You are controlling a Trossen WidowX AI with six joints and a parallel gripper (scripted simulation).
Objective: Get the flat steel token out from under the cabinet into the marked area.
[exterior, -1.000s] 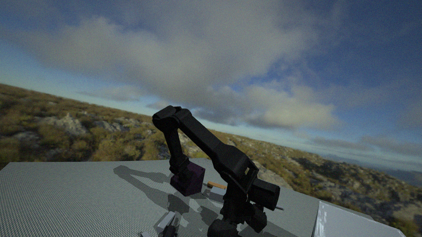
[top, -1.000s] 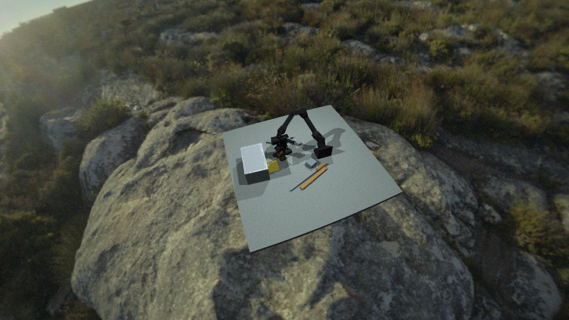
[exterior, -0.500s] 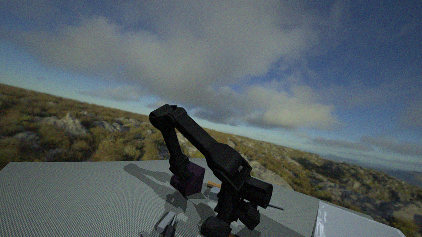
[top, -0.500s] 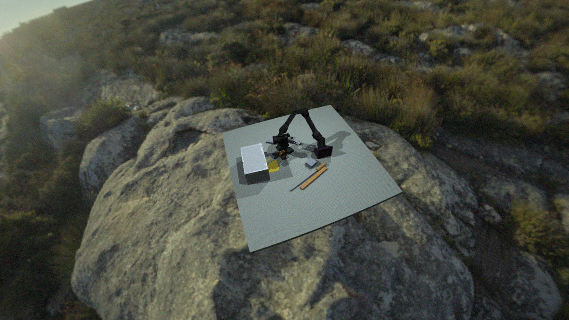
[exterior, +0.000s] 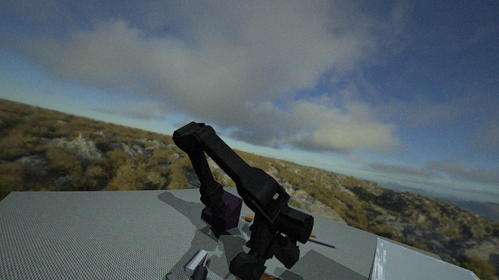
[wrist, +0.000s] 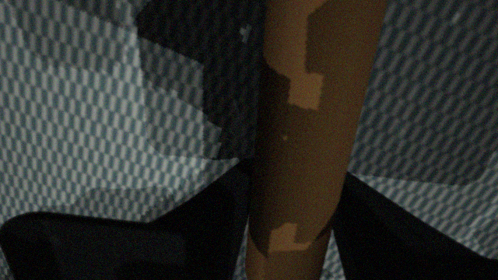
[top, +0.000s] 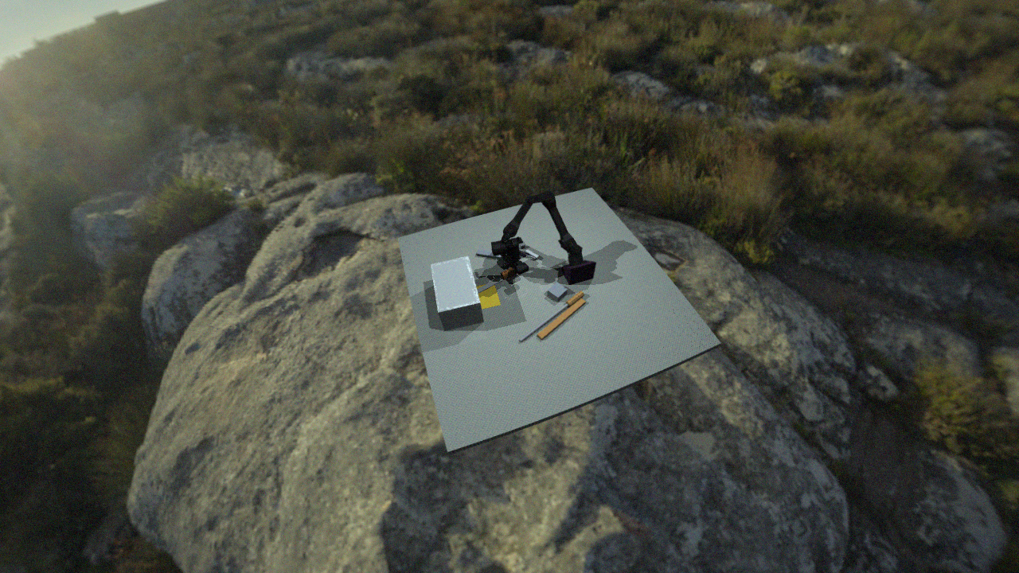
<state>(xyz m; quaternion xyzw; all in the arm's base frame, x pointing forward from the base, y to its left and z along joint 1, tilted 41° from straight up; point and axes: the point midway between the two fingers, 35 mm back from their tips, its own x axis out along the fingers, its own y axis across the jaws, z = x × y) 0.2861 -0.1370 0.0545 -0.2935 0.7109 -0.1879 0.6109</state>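
Now: the grey bar 140 mm behind my gripper tip and 70 mm to the right of it. Round my gripper tip: grey block (130 mm behind, 220 mm to the left, 10 mm above); small grey cube (120 mm behind, 150 mm to the right); wooden stick (90 mm behind, 370 mm to the left).
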